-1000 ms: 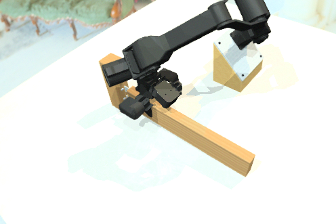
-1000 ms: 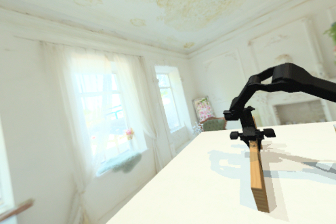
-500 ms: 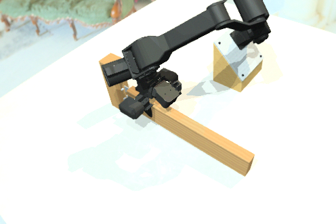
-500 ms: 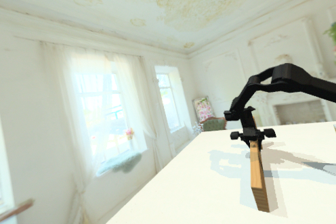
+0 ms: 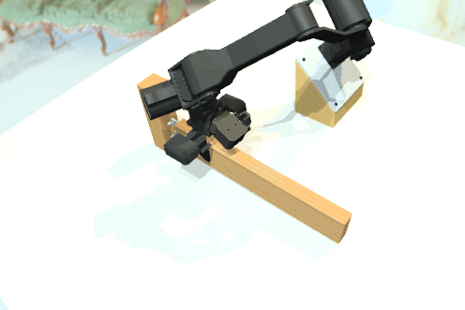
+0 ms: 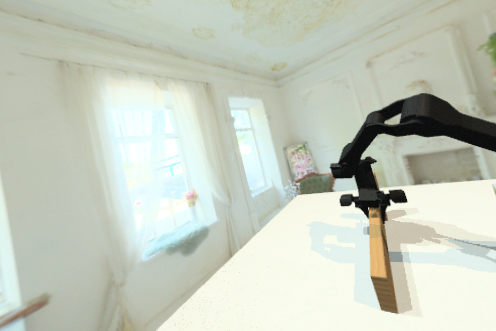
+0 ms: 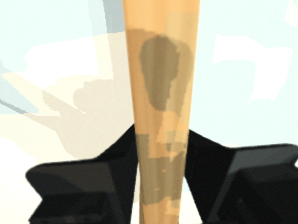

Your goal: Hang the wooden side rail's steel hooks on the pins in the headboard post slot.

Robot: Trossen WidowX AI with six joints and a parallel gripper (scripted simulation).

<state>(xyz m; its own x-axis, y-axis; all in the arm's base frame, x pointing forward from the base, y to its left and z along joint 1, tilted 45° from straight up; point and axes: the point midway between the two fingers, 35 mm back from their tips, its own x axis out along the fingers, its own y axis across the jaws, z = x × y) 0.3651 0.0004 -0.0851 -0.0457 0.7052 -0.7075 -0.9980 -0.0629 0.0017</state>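
My gripper tip is now 10 mm short of the headboard post, 140 mm to the left of it and 40 mm below it.
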